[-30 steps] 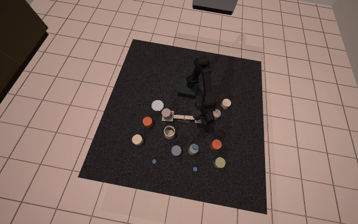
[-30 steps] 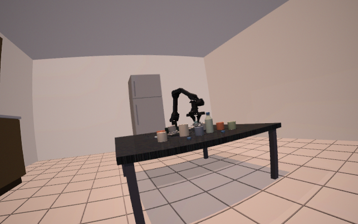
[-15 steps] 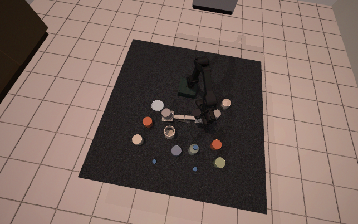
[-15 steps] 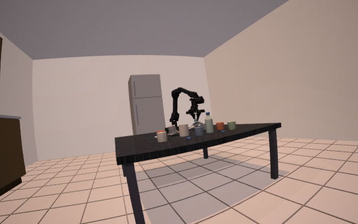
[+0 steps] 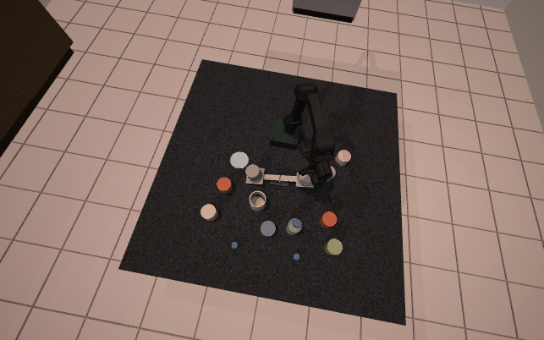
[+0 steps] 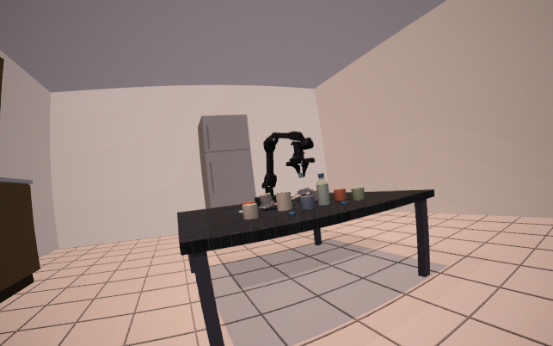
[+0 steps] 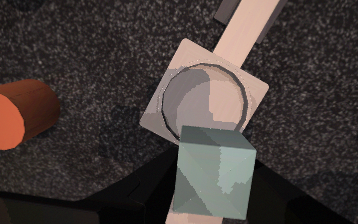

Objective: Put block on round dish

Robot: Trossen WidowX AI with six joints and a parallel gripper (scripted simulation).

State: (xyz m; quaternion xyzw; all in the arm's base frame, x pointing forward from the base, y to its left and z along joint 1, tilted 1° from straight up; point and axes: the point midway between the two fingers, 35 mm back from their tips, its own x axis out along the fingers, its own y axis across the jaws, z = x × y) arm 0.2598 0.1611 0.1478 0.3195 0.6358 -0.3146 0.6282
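My gripper tip is now 36 cm to the left of the round white dish and 17 cm above it. Round my gripper tip: grey cup (13 cm to the left, 13 cm below, 9 cm behind); balance (15 cm below, 12 cm to the right, 3 cm ahead); pale green block (1 cm above).
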